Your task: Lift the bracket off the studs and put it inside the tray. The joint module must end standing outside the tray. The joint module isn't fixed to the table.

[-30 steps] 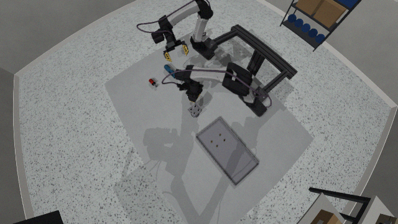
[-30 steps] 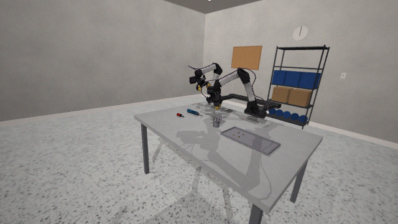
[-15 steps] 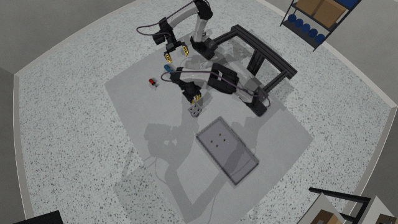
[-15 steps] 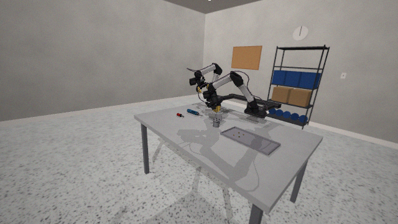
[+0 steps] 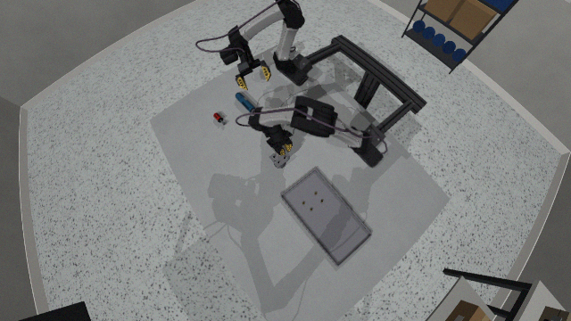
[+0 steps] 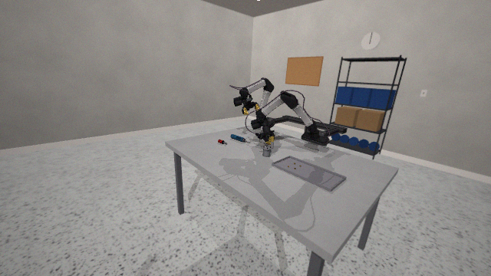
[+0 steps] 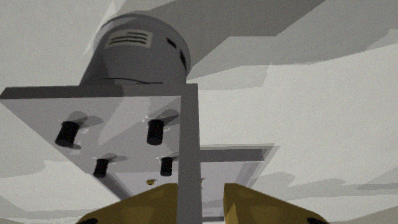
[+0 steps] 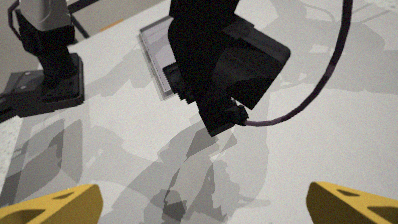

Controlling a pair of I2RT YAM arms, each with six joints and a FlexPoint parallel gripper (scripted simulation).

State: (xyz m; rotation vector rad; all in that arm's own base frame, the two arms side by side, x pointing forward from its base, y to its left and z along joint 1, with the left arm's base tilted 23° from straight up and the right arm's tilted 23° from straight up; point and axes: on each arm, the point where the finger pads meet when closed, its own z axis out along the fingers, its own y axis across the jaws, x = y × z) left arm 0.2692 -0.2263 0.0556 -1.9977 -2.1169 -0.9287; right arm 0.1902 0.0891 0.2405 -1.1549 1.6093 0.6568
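Observation:
Right now my left hand is 350 mm to the right of the tray, 90 mm above it and 10 mm short of it. Round my left hand: grey bracket: 40 mm ahead, 20 mm below; then joint module: 60 mm below, 40 mm ahead.

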